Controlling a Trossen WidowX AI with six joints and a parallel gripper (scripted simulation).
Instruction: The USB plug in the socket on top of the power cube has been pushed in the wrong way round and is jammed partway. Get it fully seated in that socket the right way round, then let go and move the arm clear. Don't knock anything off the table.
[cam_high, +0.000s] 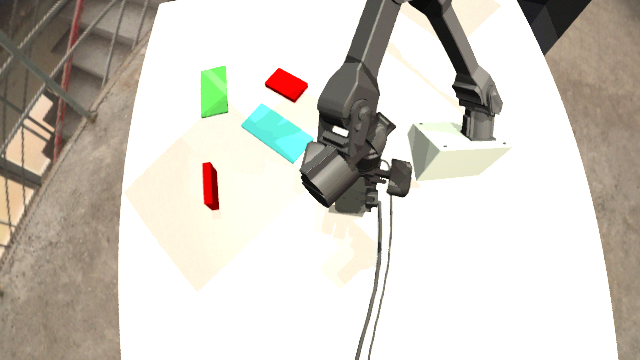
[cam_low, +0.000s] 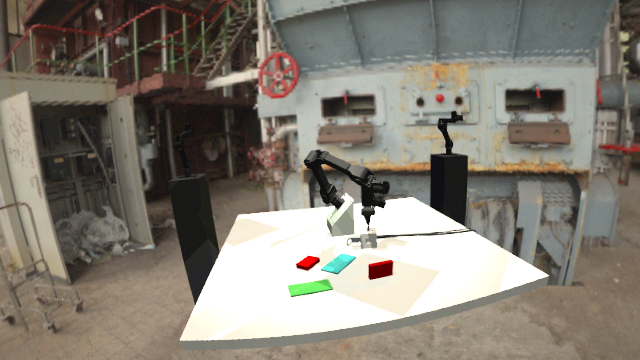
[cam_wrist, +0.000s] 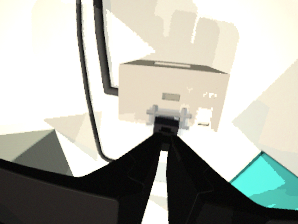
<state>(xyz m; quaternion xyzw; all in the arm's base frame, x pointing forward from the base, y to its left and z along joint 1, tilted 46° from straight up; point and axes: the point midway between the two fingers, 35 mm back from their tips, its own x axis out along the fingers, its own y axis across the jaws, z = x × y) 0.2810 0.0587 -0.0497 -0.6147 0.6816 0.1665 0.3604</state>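
My gripper tip is 20 mm above the dark USB plug. Round my gripper tip: green flat block: 320 mm ahead, 310 mm to the right, 100 mm below; then cyan plate: 150 mm ahead, 170 mm to the right, 100 mm below.
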